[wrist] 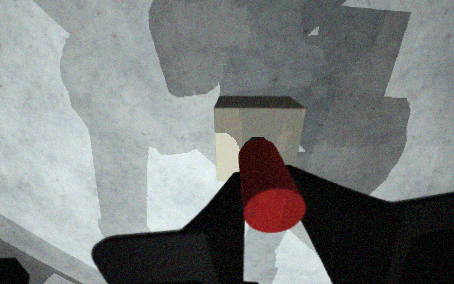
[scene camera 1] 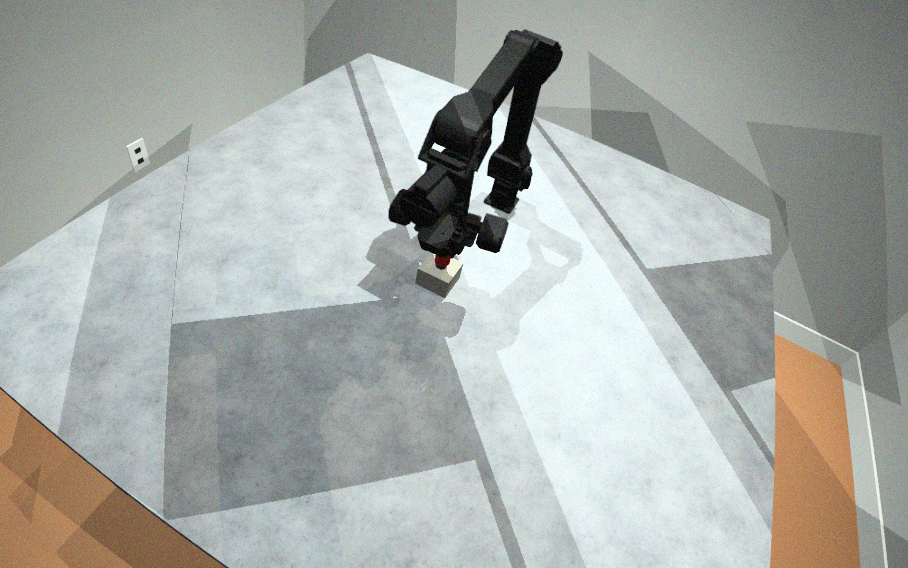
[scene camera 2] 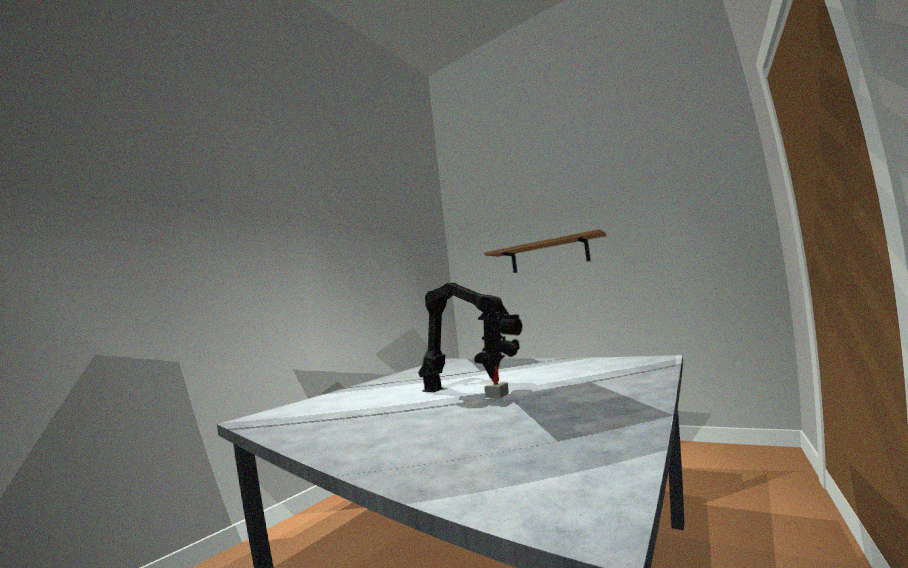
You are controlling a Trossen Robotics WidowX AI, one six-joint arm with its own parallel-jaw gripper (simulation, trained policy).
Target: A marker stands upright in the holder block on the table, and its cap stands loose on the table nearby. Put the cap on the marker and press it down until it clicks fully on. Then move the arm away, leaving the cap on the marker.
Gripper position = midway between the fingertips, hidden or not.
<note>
I see my gripper (scene camera 1: 444, 253) and a red cap (wrist: 272, 203).
My gripper also shows in the wrist view (wrist: 261, 175) and in scene camera 2 (scene camera 2: 493, 377).
</note>
